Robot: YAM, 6 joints.
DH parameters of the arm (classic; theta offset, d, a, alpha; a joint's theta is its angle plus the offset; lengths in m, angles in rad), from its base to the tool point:
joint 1: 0 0.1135 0.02 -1.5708
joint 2: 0 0 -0.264 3.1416
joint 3: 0.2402 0 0.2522 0
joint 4: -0.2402 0 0.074 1.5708
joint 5: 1.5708 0 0 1.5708
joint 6: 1.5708 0.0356 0 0
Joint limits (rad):
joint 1: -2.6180..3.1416
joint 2: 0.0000..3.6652
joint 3: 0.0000..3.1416
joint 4: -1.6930..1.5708
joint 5: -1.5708..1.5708
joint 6: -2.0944..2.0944
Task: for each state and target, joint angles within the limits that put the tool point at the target. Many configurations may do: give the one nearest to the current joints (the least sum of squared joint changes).
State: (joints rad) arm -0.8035 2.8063 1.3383 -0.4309 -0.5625 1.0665
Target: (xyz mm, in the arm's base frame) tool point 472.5 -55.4 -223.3
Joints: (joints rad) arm -0.1514 3.2924 2.1395 -0.0272 -0.4813 1.0665
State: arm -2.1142 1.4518 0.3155 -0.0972 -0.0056 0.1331
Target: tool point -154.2 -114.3 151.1
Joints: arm -2.4908 1.0754 0.3776 -0.1655 0.0699 0.1331
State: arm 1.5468 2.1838 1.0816 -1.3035 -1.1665 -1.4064
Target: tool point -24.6 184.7 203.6
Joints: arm 1.5291 1.5588 0.8723 -1.6363 -1.1351 -1.4064
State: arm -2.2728 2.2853 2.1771 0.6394 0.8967 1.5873
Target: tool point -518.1 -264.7 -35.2
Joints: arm -2.6180 3.0629 2.2258 0.5363 0.9923 1.5873
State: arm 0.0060 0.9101 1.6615 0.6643 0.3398 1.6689
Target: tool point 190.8 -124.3 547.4
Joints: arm -0.5141 1.2088 1.4211 0.5918 0.4163 1.6689
